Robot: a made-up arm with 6 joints. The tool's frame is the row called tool.
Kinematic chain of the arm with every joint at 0, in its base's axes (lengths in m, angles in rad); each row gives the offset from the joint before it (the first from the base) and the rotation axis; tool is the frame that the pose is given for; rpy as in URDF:
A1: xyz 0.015 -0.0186 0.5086 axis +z
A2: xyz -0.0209 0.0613 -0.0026 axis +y
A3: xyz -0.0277 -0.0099 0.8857 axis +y
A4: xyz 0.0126 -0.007 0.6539 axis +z
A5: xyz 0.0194 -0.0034 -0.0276 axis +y
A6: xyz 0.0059 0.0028 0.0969 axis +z
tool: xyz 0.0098 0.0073 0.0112 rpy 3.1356 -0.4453 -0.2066
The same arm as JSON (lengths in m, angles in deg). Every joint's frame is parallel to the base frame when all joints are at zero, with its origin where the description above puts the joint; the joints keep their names.
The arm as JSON. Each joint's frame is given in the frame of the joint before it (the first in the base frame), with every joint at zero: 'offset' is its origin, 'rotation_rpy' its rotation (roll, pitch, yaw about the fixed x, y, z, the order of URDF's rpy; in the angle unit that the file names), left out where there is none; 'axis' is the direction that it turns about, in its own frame. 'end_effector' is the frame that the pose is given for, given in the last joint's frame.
{"length_unit": "m", "angle_unit": "deg", "chain": [{"id": "A1", "offset": [0.015, -0.0186, 0.5086], "axis": "+z"}, {"id": "A2", "offset": [-0.0209, 0.0613, -0.0026], "axis": "+y"}, {"id": "A3", "offset": [-0.0277, -0.0099, 0.8857], "axis": "+y"}, {"id": "A4", "offset": [0.0126, -0.007, 0.6539], "axis": "+z"}, {"id": "A5", "offset": [0.0194, -0.0034, -0.0276], "axis": "+y"}, {"id": "A6", "offset": [0.0059, 0.0028, 0.0969], "axis": "+z"}], "end_effector": {"offset": [0.0098, 0.0073, 0.0112], "rotation_rpy": [179.66, -25.51, -11.84]}}
